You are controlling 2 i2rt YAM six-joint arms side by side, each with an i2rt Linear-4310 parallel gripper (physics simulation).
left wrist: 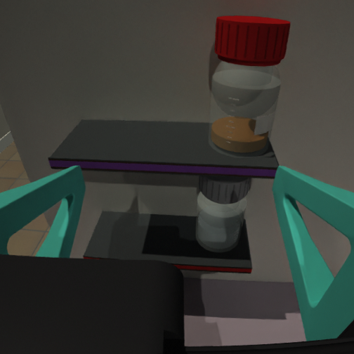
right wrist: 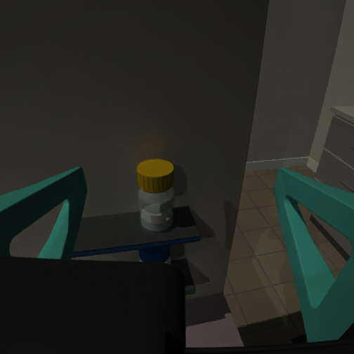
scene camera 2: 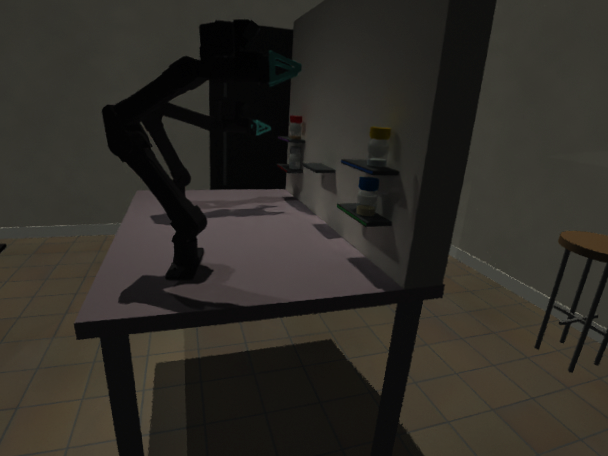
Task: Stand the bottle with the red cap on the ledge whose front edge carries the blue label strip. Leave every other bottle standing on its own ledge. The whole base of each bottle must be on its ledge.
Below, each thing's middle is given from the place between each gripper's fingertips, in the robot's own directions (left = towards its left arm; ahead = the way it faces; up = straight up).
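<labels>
The red-capped bottle (left wrist: 245,85) is 74 cm to the left of my right hand, 26 cm ahead of it and 18 cm below it. As for the grey-capped bottle (left wrist: 221,202), it stands 75 cm to the left of my right hand, 26 cm ahead and 32 cm below. Then there is the yellow-capped bottle (right wrist: 154,176): my right hand is 23 cm short of it, 2 cm to the left of it and 18 cm above it.
From my left hand, the yellow-capped bottle is 82 cm to the right, 9 cm ahead and 1 cm above. The grey-capped bottle is 4 cm to the right of that same left hand, 13 cm ahead of it and 13 cm below it. I find the red-capped bottle 5 cm to the right of my left hand, 12 cm ahead of it and 1 cm above it.
</labels>
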